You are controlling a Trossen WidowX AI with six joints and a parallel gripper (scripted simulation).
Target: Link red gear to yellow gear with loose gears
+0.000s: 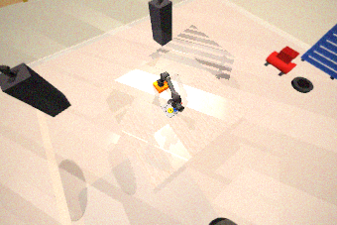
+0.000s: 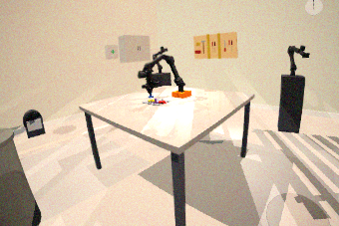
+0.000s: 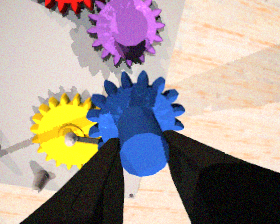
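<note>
Right now my gripper tip is 5 cm to the right of the purple gear and 6 cm above it. From my gripper tip the other things lie so: yellow gear (5 cm behind, 3 cm to the right, 7 cm below); then blue gear (1 cm below); then red gear (4 cm behind, 9 cm to the left, 7 cm below).
</note>
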